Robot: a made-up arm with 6 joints. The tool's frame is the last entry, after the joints. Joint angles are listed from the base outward.
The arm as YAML. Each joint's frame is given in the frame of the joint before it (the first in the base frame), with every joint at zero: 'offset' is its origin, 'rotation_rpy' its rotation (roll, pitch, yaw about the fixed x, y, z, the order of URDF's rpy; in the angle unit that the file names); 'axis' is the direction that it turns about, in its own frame. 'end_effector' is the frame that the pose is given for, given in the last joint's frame.
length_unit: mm
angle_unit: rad
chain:
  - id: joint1
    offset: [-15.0, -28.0, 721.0]
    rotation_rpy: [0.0, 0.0, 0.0]
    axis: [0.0, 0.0, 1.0]
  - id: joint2
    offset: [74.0, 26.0, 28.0]
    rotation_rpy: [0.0, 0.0, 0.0]
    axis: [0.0, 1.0, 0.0]
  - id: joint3
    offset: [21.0, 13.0, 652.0]
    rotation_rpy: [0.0, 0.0, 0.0]
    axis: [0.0, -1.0, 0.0]
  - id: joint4
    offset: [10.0, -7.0, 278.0]
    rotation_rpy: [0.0, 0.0, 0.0]
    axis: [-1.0, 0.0, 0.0]
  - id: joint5
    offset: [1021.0, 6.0, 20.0]
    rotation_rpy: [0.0, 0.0, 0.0]
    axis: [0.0, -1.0, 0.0]
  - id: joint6
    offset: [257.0, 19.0, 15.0]
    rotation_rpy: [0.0, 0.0, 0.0]
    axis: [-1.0, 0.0, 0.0]
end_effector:
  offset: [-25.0, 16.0, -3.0]
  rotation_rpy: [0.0, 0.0, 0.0]
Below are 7 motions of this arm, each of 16 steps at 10 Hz.
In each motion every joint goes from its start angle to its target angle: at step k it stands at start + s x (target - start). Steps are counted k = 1, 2, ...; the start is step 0. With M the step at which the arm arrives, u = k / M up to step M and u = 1 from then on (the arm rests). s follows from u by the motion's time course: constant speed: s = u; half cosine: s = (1 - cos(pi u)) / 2; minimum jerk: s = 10 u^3 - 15 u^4 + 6 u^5.
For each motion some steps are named. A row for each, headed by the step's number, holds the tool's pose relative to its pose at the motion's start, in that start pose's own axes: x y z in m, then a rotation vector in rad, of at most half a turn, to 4 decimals.
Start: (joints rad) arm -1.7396 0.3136 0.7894 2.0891 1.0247 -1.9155
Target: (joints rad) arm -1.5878 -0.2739 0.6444 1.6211 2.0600 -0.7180
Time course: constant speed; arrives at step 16
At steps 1, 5, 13, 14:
1: -0.0264 0.0441 0.0414 -0.0829 -0.0235 0.0690
5: -0.1536 0.2241 0.1878 -0.4383 -0.1641 0.3315
13: -0.4910 0.5721 0.3675 -1.2189 -0.6565 0.7613
14: -0.5384 0.6120 0.3782 -1.3182 -0.7373 0.8043

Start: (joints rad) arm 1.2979 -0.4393 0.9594 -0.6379 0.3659 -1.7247
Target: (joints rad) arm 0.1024 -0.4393 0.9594 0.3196 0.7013 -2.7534
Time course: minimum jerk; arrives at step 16
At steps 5, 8, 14, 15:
5: -0.0228 -0.0550 -0.0765 -0.1820 0.1343 0.0473
8: -0.0765 -0.2107 -0.1682 -0.4983 0.4087 0.0250
14: -0.1657 -0.5060 -0.1160 -0.9819 0.7299 -0.3050
15: -0.1680 -0.5137 -0.1107 -0.9961 0.7345 -0.3190

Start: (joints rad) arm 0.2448 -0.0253 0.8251 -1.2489 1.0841 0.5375
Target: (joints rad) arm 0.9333 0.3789 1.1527 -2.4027 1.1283 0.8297
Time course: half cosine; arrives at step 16
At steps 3, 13, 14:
3: -0.0245 -0.0162 -0.0542 0.0447 0.0939 -0.0862
13: -0.6336 0.0130 -0.4579 0.3034 1.1909 -0.8390
14: -0.6817 0.0253 -0.4632 0.3090 1.2594 -0.8744

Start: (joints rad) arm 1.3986 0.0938 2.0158 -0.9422 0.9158 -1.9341
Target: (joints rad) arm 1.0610 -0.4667 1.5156 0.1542 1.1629 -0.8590
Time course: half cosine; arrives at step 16
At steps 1, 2, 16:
1: 0.0013 -0.0028 -0.0066 -0.0177 0.0114 -0.0023
2: 0.0046 -0.0113 -0.0261 -0.0699 0.0453 -0.0085
16: -0.2214 -0.3521 -0.6028 -1.4835 1.3645 0.4774

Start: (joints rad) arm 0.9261 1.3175 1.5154 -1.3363 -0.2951 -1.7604
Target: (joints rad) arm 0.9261 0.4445 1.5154 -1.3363 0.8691 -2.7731
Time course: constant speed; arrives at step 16
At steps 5, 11, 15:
5: -0.2122 0.0514 -0.5031 0.2796 0.3959 0.3101
11: -0.6564 0.0395 -0.9851 0.6871 1.0083 0.4896
15: -1.0288 -0.0108 -1.1959 0.9736 1.4712 0.4754

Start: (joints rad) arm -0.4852 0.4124 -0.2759 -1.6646 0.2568 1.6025
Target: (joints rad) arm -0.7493 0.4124 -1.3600 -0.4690 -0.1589 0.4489
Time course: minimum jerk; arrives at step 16
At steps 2, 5, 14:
2: 0.0066 -0.0043 -0.0197 -0.0017 0.0123 0.0022
5: 0.0532 -0.0464 -0.2304 -0.0119 0.1542 0.0323
14: -0.3521 -0.1625 -1.2563 0.1138 1.1986 0.1646

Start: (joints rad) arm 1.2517 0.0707 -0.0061 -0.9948 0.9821 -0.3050
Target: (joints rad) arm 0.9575 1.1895 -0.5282 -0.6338 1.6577 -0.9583
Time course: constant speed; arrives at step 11
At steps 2, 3, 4, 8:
2: -0.0035 -0.3847 -0.1061 -0.1452 -0.0275 -0.0880
3: -0.0306 -0.5775 -0.1278 -0.2148 -0.0336 -0.1263
4: -0.0746 -0.7654 -0.1299 -0.2814 -0.0337 -0.1623
8: -0.4048 -1.4007 0.0244 -0.5006 0.0290 -0.3062

